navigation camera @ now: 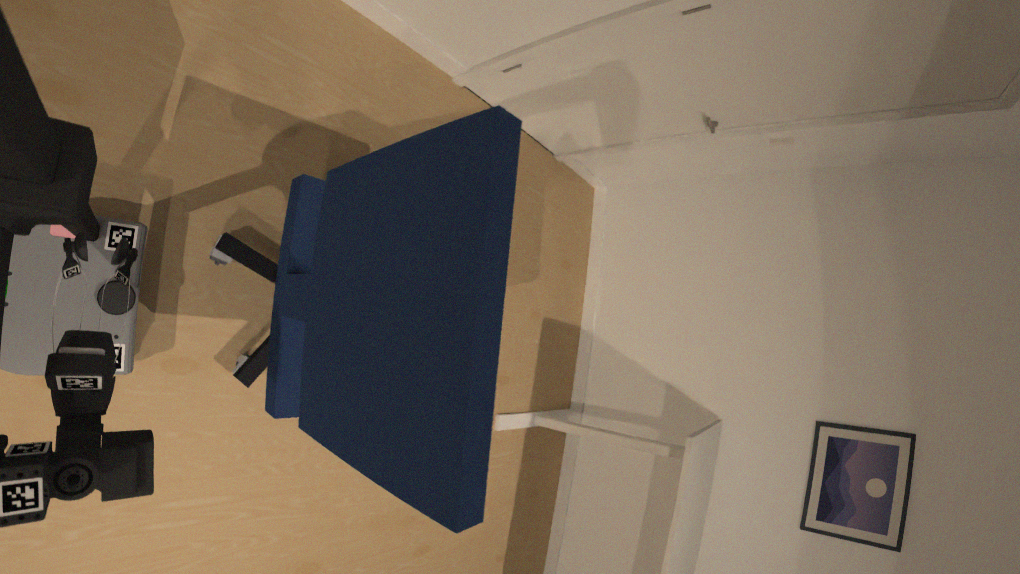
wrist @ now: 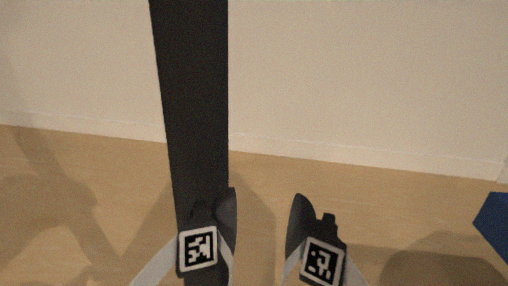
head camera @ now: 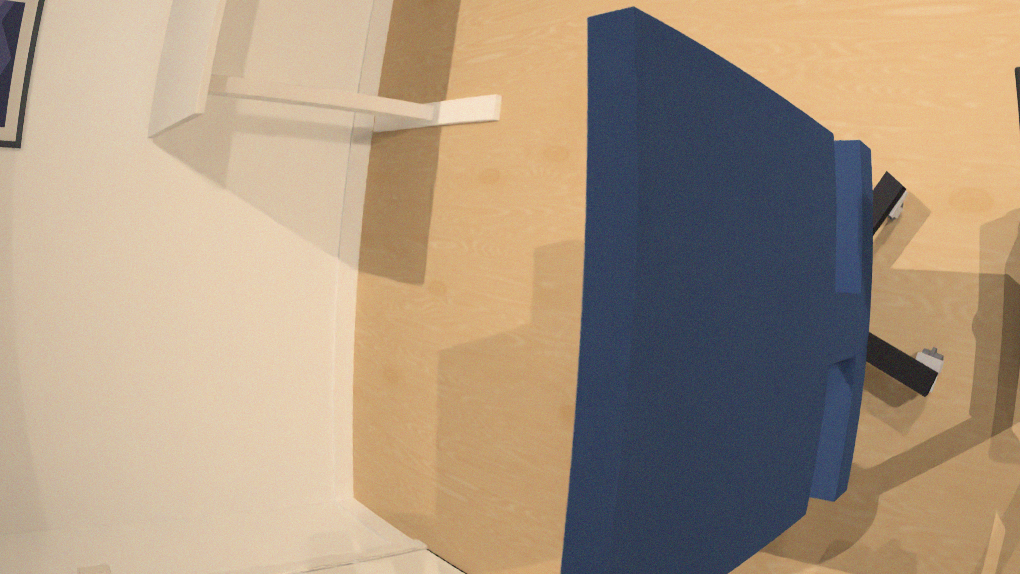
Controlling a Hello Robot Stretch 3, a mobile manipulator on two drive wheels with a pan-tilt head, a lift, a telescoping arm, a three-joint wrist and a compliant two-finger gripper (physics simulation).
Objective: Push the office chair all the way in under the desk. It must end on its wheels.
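Pixels of known places: gripper, fingertip midpoint: (navigation camera: 104,235); robot's base, origin of the base link: (navigation camera: 115,294).
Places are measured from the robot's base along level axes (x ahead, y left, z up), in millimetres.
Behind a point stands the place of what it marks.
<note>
The office chair (head camera: 720,299) @[x 286, y 11, z 874 mm] (navigation camera: 406,306) @[x 287, y 50, z 871 mm] has a blue back and seat. Two black base legs with grey casters show below the seat, and the chair looks upright; the rest of its base is hidden. A blue corner of it (wrist: 495,220) shows at the right edge of the wrist view. The white desk (head camera: 320,98) @[x 1833, y -521, z 457 mm] (navigation camera: 620,431) stands against the wall beyond the chair and off to one side; part of it shows, with floor between it and the chair in the head view. My gripper (wrist: 263,212) @[x -17, y 101, z 564 mm] (navigation camera: 102,251) @[x -17, y 101, z 564 mm] is open and empty, over my base and apart from the chair.
My grey base (navigation camera: 35,306) @[x -140, y -30, z 160 mm] is at the left of the navigation view, near the chair's legs. A pale door (navigation camera: 713,71) @[x 1422, y 1016, z 1005 mm] is at the top of that view. A framed picture (navigation camera: 858,485) @[x 2253, y -651, z 1648 mm] hangs on the wall. A dark upright bar (wrist: 195,100) crosses the wrist view.
</note>
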